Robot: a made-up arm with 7 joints. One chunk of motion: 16 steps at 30 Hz.
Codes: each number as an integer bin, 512 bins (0 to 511) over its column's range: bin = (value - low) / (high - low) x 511, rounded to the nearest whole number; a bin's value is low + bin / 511 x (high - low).
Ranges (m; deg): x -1..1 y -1..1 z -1..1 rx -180..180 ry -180..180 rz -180..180
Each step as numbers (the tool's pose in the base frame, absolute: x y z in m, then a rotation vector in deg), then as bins.
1 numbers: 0.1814 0.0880 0.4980 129.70 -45.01 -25.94
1 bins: 302 278 383 440 192 219
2 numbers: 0.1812 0.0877 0.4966 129.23 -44.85 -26.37
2 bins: 302 278 382 439 192 218
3 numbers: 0.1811 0.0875 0.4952 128.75 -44.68 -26.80
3 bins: 302 278 382 438 192 217
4 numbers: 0.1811 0.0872 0.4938 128.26 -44.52 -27.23
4 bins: 302 278 382 438 192 217
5 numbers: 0.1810 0.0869 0.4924 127.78 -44.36 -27.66
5 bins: 302 278 381 437 193 216
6 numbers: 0.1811 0.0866 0.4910 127.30 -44.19 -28.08
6 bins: 302 278 381 436 193 216
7 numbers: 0.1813 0.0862 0.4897 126.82 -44.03 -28.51
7 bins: 302 278 381 436 193 215
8 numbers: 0.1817 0.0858 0.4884 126.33 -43.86 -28.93
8 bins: 302 277 380 435 193 214
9 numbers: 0.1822 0.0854 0.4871 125.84 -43.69 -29.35
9 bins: 302 277 380 434 193 214
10 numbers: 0.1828 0.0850 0.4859 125.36 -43.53 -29.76
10 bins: 302 277 380 433 194 213
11 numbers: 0.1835 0.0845 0.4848 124.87 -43.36 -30.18
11 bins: 302 277 379 433 194 213
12 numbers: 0.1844 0.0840 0.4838 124.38 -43.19 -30.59
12 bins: 303 277 379 432 194 212
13 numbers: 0.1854 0.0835 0.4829 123.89 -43.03 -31.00
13 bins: 303 277 379 431 194 211
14 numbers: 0.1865 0.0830 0.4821 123.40 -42.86 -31.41
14 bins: 303 277 379 431 195 211
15 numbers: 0.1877 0.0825 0.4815 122.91 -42.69 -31.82
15 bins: 303 277 379 430 195 210
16 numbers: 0.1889 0.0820 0.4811 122.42 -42.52 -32.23
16 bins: 304 276 378 429 195 210
